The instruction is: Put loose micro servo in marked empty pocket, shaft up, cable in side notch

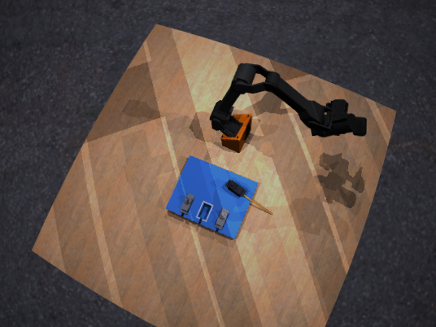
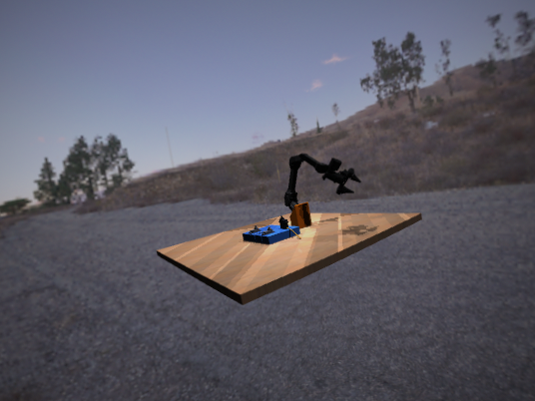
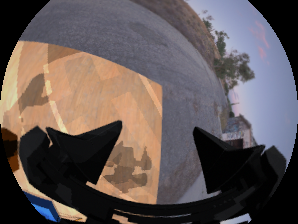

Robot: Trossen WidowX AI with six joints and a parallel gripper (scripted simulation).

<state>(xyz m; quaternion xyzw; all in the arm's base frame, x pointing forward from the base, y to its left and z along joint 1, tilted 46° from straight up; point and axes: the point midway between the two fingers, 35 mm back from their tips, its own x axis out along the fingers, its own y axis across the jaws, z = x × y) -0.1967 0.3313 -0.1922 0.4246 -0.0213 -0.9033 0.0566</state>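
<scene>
The blue deck lies 43 cm ahead of my gripper tip, 35 cm to the right of it and 20 cm below it.
</scene>
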